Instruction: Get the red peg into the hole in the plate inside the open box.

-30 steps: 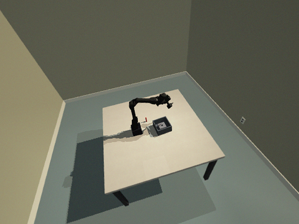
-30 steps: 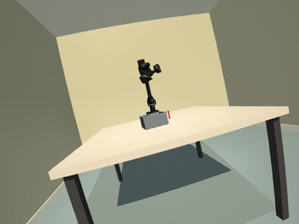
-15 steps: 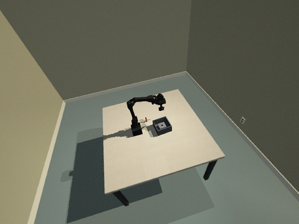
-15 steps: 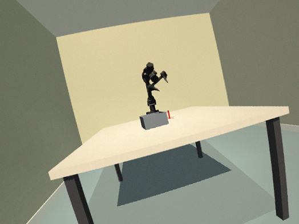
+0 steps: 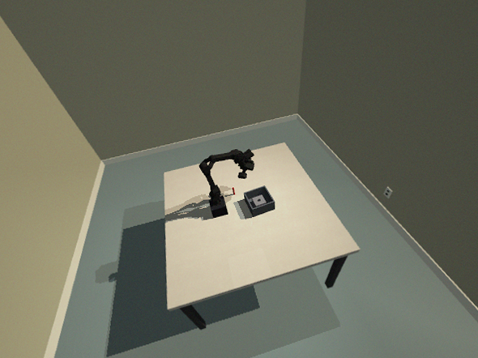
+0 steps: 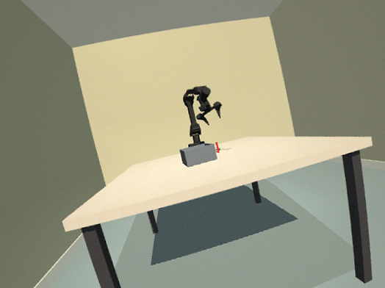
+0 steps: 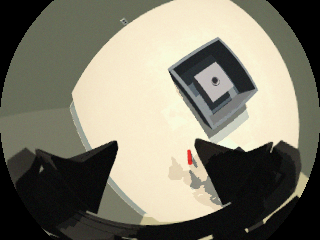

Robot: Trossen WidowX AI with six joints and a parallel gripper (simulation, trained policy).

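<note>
My gripper tip is now 140 mm past the red peg and 190 mm above it. From my gripper tip the other things lie so: plate: 50 mm ahead, 160 mm to the right, 180 mm below; grey box: 50 mm ahead, 160 mm to the right, 200 mm below.
</note>
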